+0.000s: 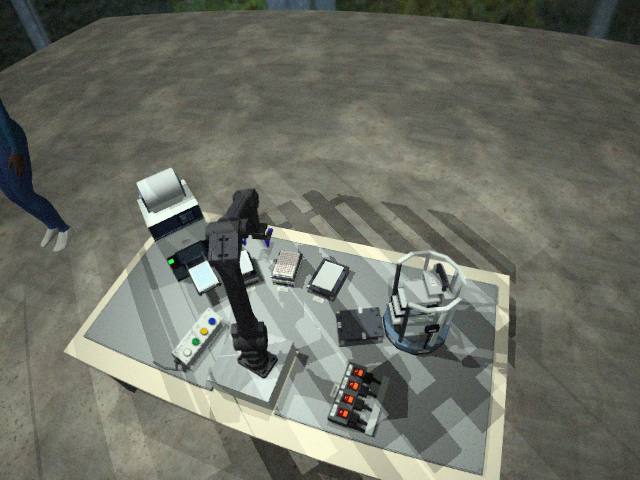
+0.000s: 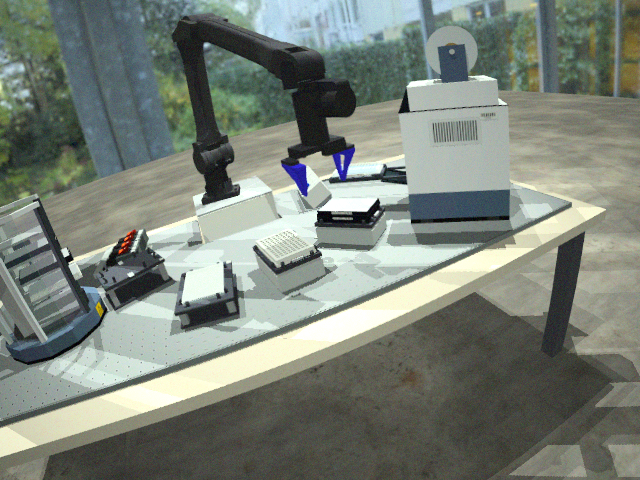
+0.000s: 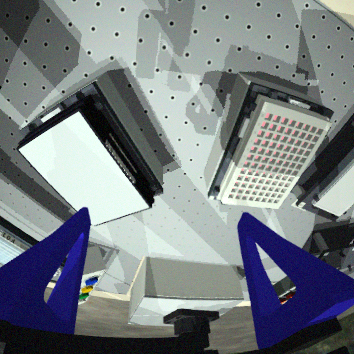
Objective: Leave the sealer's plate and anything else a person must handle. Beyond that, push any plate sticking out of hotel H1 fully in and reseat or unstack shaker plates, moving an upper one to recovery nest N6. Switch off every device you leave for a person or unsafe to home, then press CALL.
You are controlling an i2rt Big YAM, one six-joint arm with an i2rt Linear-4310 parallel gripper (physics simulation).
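Pixels of known places: gripper, fingertip midpoint: (image 1: 256,245) (image 2: 324,187) (image 3: 167,217); arm's base, link origin: (image 1: 257,360) (image 2: 221,196) (image 3: 190,314).
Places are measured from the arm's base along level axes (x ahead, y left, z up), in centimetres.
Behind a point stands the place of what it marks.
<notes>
My gripper (image 1: 256,241) {y 27.2, x 38.4, z 6.8 cm} (image 2: 324,187) {y 27.2, x 38.4, z 6.8 cm} (image 3: 167,217) {y 27.2, x 38.4, z 6.8 cm} is open and empty, above and beside a stack of two dark plates with a white top (image 2: 348,206) {y 32.5, x 33.3, z -0.5 cm} (image 3: 85,170) {y 33.0, x 33.1, z -0.5 cm} on a shaker-like base. A white well plate (image 1: 287,264) {y 15.7, x 41.7, z -2.5 cm} (image 2: 285,246) {y 16.5, x 43.5, z -1.8 cm} (image 3: 275,155) {y 16.7, x 42.7, z -2.1 cm} sits on the middle device. A white-topped plate (image 1: 329,276) {y -2.4, x 45.5, z -4.0 cm} (image 2: 205,281) {y -1.1, x 46.1, z -4.0 cm} lies on a third dark device. The sealer (image 1: 180,227) {y 52.3, x 23.9, z 19.2 cm} (image 2: 454,155) {y 57.9, x 38.3, z 7.9 cm} has a plate (image 1: 203,276) {y 39.0, x 16.7, z 3.8 cm} (image 2: 364,170) {y 40.4, x 21.7, z 3.8 cm} on its extended tray. The carousel hotel (image 1: 395,338) {y -37.2, x 32.8, z -4.7 cm} (image 2: 51,343) {y -36.0, x 54.8, z -5.3 cm} holds plates; their seating is unclear. The switch bank (image 1: 351,392) {y -32.5, x 7.4, z -4.7 cm} shows several red-lit switches. Labels are unreadable.
The button box (image 1: 199,336) {y 26.1, x -3.0, z -2.4 cm} (image 2: 317,195) {y 28.6, x 8.0, z -4.6 cm} with white, green, yellow and blue buttons stands left of the arm base (image 1: 250,382) {y -2.5, x -7.7, z 0.0 cm}. A dark low platform (image 1: 359,325) {y -23.6, x 30.5, z -2.7 cm} (image 2: 129,276) {y -21.1, x 37.1, z -2.7 cm} stands beside the hotel. A person (image 1: 20,175) stands beyond the left of the table.
</notes>
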